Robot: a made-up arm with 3 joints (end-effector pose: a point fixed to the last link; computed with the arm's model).
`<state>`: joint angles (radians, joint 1 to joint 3).
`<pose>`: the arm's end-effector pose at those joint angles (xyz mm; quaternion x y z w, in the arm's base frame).
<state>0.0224 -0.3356 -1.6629</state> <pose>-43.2 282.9 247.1 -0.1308 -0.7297 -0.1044 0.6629</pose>
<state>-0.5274 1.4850 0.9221</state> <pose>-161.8 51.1 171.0 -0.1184 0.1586 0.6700 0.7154</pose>
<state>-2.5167 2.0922 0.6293</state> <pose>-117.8 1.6 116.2 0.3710 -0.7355 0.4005 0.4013</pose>
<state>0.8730 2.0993 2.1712</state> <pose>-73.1 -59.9 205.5 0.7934 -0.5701 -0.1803 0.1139</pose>
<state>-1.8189 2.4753 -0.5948</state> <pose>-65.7 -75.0 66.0 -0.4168 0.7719 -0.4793 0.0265</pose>
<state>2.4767 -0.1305 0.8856</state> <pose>-28.2 -202.8 -26.5 -0.8431 0.0838 -0.4234 0.3207</pose>
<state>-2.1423 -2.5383 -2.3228</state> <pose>203.2 -106.3 124.5 -0.3159 0.2030 -0.4213 0.8255</pose>
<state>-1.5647 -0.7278 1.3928</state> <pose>47.1 12.1 405.6 0.6673 0.6177 0.2289 0.3475</pose>
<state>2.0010 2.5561 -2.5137</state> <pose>34.0 126.8 205.4 0.4166 0.1007 0.3907 0.8146</pose>
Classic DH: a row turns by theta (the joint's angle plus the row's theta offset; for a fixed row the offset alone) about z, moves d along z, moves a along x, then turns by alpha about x. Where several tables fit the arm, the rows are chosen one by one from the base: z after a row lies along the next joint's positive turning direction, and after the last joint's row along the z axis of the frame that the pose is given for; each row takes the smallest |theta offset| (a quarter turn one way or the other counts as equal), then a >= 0, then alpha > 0; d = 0 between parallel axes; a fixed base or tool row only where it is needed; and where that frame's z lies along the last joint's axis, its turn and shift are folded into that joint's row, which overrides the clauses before.
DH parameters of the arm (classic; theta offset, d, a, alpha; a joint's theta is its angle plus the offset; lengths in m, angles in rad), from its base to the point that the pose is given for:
base (fixed): -1.5708 0.138 0 1.5708
joint 1: 0 0 -0.098 -1.5708
joint 2: -1.5708 0.052 0.092 1.5708
joint 3: 0 0.158 -0.064 -1.5708
tool (fixed): 3.1416 0.003 0 0

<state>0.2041 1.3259 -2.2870</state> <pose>-186.3 23.9 233.4 0.5239 -0.6876 0.3268 0.3820</pose>
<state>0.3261 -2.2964 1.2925</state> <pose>165.7 41.4 114.8 0.4888 0.1255 -0.7586 0.4122</pose>
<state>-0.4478 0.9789 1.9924</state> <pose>-195.5 84.7 170.2 -0.2783 0.6656 0.4136 0.5553</pose>
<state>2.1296 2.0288 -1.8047</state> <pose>-93.2 133.6 137.4 0.0367 0.2595 0.6176 0.7415</pose>
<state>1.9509 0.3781 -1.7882</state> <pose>-159.4 29.8 -94.3 -0.4271 -0.3320 0.7000 0.4662</pose>
